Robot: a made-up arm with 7 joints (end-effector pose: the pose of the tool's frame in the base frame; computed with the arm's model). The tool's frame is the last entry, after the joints. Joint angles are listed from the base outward.
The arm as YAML. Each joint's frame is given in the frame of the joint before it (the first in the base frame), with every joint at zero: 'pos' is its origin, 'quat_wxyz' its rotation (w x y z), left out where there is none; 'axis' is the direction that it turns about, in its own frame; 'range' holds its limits. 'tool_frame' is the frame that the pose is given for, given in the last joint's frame.
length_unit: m
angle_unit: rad
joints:
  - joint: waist
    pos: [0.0, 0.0, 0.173]
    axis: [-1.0, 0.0, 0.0]
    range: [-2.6, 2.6]
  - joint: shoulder
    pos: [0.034, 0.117, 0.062]
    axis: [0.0, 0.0, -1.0]
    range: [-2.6, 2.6]
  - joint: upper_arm
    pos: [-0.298, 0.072, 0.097]
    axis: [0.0, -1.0, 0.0]
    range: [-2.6, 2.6]
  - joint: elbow
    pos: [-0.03, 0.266, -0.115]
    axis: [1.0, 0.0, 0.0]
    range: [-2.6, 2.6]
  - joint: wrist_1
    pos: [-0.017, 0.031, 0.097]
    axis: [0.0, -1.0, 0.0]
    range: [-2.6, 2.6]
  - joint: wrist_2
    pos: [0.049, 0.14, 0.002]
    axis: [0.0, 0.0, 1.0]
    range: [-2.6, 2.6]
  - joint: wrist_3
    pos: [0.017, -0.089, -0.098]
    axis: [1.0, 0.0, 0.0]
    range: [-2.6, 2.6]
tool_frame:
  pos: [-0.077, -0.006, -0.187]
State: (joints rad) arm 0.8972 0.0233 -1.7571 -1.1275 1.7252 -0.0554 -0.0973
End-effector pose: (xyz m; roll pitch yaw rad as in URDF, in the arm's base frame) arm -0.4116 0.3380 -0.3291 -0.4690 0.6808 0.8489
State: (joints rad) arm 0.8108 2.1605 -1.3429 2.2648 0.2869 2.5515 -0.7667
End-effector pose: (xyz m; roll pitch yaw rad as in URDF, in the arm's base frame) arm 0.2245 0.0394 0.0914 2.1318 -0.9027 2.1882
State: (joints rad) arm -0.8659 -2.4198 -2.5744 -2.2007 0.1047 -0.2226 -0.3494
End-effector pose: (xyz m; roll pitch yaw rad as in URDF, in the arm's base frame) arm 0.1140 -0.2935 0.1716 1.7523 1.1279 0.1090
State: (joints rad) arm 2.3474 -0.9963 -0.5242 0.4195 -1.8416 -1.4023 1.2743
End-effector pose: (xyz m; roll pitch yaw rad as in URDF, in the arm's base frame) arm -0.7020 0.1962 -0.0204 2.8134 -0.9769 0.3262
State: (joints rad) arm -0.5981 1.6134 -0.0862 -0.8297 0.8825 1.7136 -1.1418
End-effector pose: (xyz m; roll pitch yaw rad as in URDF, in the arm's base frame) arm 0.6458 0.0539 0.2923 -1.0256 0.6191 0.7545
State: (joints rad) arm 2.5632 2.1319 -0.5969 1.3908 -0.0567 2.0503 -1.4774
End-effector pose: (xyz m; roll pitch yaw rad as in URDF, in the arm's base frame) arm 0.3856 0.1379 0.1334 2.7534 0.8240 1.4928
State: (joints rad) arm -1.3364 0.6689 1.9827 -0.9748 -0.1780 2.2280 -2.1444
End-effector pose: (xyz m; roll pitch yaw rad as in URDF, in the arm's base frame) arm 0.2835 -0.3370 0.8770 -2.4085 0.1395 0.2957
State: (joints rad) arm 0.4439 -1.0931 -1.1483 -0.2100 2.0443 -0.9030 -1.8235
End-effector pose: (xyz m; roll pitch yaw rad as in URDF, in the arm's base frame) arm -0.4989 -0.0818 0.2208 -1.5841 -0.4351 0.4377
